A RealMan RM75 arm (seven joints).
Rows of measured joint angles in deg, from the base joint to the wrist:
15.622 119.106 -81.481 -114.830 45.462 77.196 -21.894
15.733 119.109 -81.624 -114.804 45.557 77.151 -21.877
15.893 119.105 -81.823 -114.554 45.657 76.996 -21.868
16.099 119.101 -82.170 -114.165 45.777 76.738 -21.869
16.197 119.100 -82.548 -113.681 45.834 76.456 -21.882
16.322 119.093 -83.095 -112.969 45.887 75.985 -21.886
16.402 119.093 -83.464 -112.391 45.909 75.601 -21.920
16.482 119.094 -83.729 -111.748 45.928 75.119 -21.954
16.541 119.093 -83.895 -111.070 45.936 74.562 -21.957
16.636 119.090 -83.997 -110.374 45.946 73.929 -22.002
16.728 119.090 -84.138 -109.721 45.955 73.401 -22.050
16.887 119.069 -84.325 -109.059 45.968 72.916 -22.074
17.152 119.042 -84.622 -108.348 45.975 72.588 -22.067
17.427 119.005 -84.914 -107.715 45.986 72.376 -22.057
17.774 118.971 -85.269 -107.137 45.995 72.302 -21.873
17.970 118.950 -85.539 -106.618 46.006 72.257 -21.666
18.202 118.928 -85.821 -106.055 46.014 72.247 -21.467
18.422 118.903 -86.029 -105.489 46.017 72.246 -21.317
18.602 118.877 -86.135 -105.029 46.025 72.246 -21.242
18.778 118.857 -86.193 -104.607 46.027 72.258 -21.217
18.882 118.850 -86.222 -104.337 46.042 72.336 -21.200
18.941 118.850 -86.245 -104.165 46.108 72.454 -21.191
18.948 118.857 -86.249 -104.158 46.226 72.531 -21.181
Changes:
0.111 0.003 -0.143 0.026 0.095 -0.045 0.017
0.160 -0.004 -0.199 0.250 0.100 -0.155 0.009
0.206 -0.004 -0.347 0.389 0.120 -0.258 -0.001
0.098 -0.001 -0.378 0.484 0.057 -0.282 -0.013
0.125 -0.007 -0.547 0.712 0.053 -0.471 -0.004
0.080 0.000 -0.369 0.578 0.022 -0.384 -0.034
0.080 0.001 -0.265 0.643 0.019 -0.482 -0.034
0.059 -0.001 -0.166 0.678 0.008 -0.557 -0.003
0.095 -0.003 -0.102 0.696 0.010 -0.633 -0.045
0.092 0.000 -0.141 0.653 0.009 -0.528 -0.048
0.159 -0.021 -0.187 0.662 0.013 -0.485 -0.024
0.265 -0.027 -0.297 0.711 0.007 -0.328 0.007
0.275 -0.037 -0.292 0.633 0.011 -0.212 0.010
0.347 -0.034 -0.355 0.578 0.009 -0.074 0.184
0.196 -0.021 -0.270 0.519 0.011 -0.045 0.207
0.232 -0.022 -0.282 0.563 0.008 -0.010 0.199
0.220 -0.025 -0.208 0.566 0.003 -0.001 0.150
0.180 -0.026 -0.106 0.460 0.008 0.000 0.075
0.176 -0.020 -0.058 0.422 0.002 0.012 0.025
0.104 -0.007 -0.029 0.270 0.015 0.078 0.017
0.059 0.000 -0.023 0.172 0.066 0.118 0.009
0.007 0.007 -0.004 0.007 0.118 0.077 0.010

